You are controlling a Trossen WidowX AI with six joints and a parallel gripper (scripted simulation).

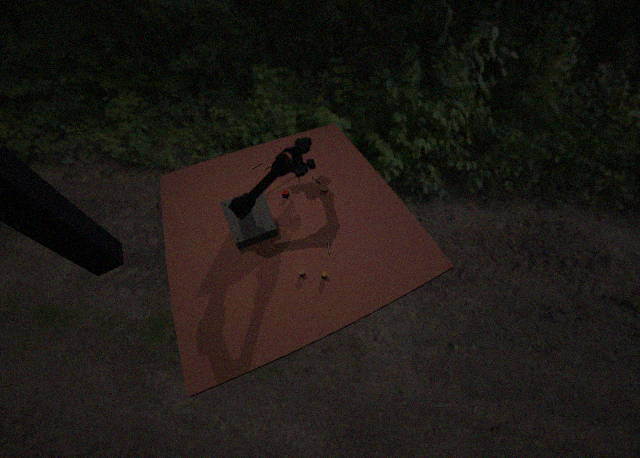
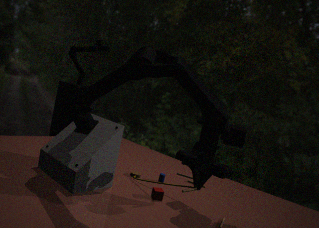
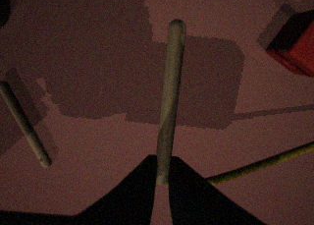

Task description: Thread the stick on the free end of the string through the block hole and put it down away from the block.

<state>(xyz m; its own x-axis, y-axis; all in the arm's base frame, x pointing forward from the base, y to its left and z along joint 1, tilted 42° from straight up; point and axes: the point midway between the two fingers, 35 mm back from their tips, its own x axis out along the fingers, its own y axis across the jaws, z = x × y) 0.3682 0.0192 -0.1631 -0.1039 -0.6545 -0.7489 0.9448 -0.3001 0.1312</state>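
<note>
The small red block lies 11 cm behind my gripper tip, 4 cm to the right of it and 5 cm below it. Round my gripper tip: thin wooden stick (1 cm to the right); flat piece (27 cm behind, 7 cm to the left, 6 cm below).
</note>
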